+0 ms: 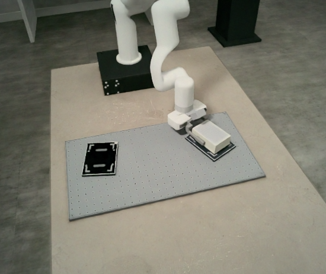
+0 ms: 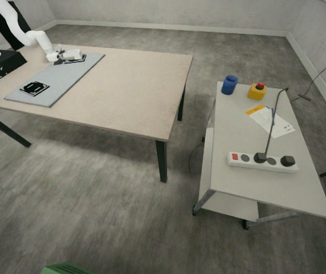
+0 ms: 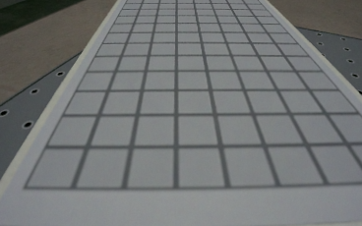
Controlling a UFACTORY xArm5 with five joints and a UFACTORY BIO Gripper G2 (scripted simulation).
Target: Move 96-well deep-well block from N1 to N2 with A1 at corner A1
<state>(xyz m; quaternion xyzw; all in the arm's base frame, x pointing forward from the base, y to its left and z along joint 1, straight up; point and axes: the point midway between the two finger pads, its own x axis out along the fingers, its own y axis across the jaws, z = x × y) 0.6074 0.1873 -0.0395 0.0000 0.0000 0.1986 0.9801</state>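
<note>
Now: the white 96-well deep-well block 10 mm ahead of my hand.
</note>
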